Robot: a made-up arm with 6 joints. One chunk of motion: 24 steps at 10 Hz.
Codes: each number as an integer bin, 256 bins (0 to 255) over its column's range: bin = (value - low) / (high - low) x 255, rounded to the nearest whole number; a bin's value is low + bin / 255 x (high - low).
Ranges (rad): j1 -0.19..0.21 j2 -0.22..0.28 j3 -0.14..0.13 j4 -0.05..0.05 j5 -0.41..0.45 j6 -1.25..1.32
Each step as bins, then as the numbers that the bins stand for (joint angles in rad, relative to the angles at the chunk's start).
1 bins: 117 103 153 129 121 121
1 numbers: -0.0065 -0.0180 0.0220 0.0006 -0.0019 -0.0305
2 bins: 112 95 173 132 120 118
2 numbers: -0.0143 -0.0337 0.0432 0.0018 -0.0053 -0.0607
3 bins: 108 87 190 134 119 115
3 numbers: -0.0206 -0.0494 0.0612 0.0025 -0.0087 -0.0910
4 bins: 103 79 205 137 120 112
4 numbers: -0.0284 -0.0651 0.0771 0.0037 -0.0053 -0.1212
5 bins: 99 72 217 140 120 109
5 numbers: -0.0347 -0.0788 0.0898 0.0049 -0.0053 -0.1515
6 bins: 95 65 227 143 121 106
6 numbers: -0.0410 -0.0925 0.1004 0.0061 -0.0019 -0.1817
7 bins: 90 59 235 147 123 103
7 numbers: -0.0488 -0.1043 0.1088 0.0076 0.0048 -0.2119
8 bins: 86 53 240 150 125 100
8 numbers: -0.0551 -0.1161 0.1141 0.0088 0.0116 -0.2422
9 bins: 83 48 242 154 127 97
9 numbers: -0.0598 -0.1259 0.1162 0.0104 0.0183 -0.2724
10 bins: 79 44 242 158 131 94
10 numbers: -0.0661 -0.1337 0.1162 0.0120 0.0318 -0.3026
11 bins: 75 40 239 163 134 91
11 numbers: -0.0724 -0.1416 0.1131 0.0139 0.0419 -0.3329
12 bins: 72 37 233 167 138 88
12 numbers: -0.0771 -0.1475 0.1067 0.0155 0.0554 -0.3631
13 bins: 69 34 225 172 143 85
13 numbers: -0.0818 -0.1533 0.0982 0.0175 0.0723 -0.3933
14 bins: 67 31 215 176 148 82
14 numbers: -0.0849 -0.1592 0.0876 0.0190 0.0891 -0.4236
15 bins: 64 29 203 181 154 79
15 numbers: -0.0896 -0.1631 0.0749 0.0210 0.1094 -0.4538
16 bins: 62 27 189 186 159 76
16 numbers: -0.0927 -0.1671 0.0601 0.0229 0.1262 -0.4840
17 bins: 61 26 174 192 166 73
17 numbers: -0.0943 -0.1690 0.0442 0.0253 0.1498 -0.5143
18 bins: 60 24 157 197 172 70
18 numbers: -0.0959 -0.1729 0.0262 0.0273 0.1701 -0.5445
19 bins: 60 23 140 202 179 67
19 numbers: -0.0959 -0.1749 0.0082 0.0292 0.1937 -0.5747
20 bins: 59 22 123 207 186 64
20 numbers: -0.0975 -0.1769 -0.0098 0.0312 0.2173 -0.6050
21 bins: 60 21 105 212 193 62
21 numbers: -0.0959 -0.1788 -0.0288 0.0331 0.2409 -0.6251
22 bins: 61 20 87 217 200 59
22 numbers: -0.0943 -0.1808 -0.0479 0.0351 0.2645 -0.6554
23 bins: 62 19 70 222 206 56
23 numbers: -0.0927 -0.1827 -0.0659 0.0371 0.2847 -0.6856
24 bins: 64 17 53 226 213 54
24 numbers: -0.0896 -0.1867 -0.0839 0.0386 0.3084 -0.7058
